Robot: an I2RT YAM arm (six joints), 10 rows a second.
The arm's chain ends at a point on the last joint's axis. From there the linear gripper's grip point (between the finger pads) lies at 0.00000 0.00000 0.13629 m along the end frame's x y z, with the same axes.
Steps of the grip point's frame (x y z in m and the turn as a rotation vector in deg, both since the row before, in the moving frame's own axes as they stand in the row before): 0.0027, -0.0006, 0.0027, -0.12, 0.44, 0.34; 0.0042, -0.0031, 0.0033, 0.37, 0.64, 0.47; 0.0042, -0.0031, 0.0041, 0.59, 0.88, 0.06; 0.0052, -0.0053, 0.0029, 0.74, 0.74, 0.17; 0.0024, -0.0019, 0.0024, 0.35, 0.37, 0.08; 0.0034, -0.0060, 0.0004, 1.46, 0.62, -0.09; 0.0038, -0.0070, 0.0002, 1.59, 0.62, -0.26; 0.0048, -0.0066, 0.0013, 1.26, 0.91, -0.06; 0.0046, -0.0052, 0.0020, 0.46, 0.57, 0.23; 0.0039, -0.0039, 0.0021, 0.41, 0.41, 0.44
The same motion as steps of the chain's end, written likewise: 0.0017, -0.0009, 0.0027, -0.12, 0.44, 0.34; 0.0027, -0.0022, 0.0033, 0.37, 0.64, 0.47; 0.0021, -0.0017, 0.0041, 0.59, 0.88, 0.06; 0.0034, -0.0035, 0.0029, 0.74, 0.74, 0.17; 0.0015, -0.0011, 0.0024, 0.35, 0.37, 0.08; 0.0019, -0.0025, 0.0005, 1.46, 0.62, -0.09; 0.0023, -0.0032, 0.0003, 1.59, 0.62, -0.26; 0.0026, -0.0036, 0.0014, 1.26, 0.91, -0.06; 0.0032, -0.0041, 0.0020, 0.46, 0.57, 0.23; 0.0029, -0.0029, 0.0021, 0.41, 0.41, 0.44
